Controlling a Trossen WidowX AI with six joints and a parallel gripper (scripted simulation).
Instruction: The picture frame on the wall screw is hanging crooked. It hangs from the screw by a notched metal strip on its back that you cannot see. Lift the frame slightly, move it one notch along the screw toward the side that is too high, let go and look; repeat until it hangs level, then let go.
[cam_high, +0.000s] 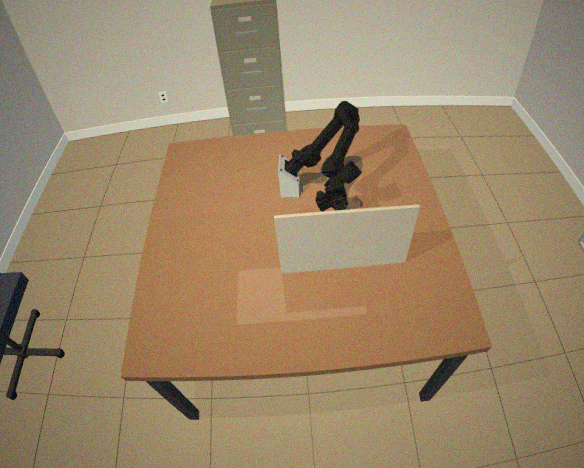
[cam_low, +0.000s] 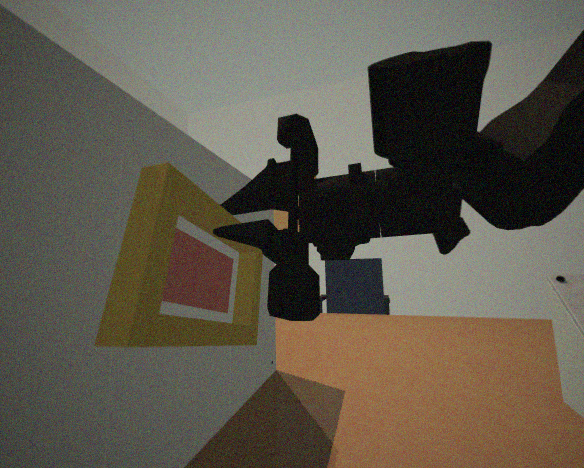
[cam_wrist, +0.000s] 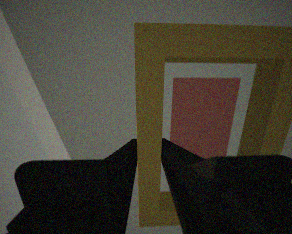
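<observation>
The picture frame lies 10 mm ahead of my gripper tip, 10 mm to the left of it and 50 mm below it. The rest, counted from my gripper tip: grey wall panel 20 mm ahead, 10 mm to the left, 70 mm below.
</observation>
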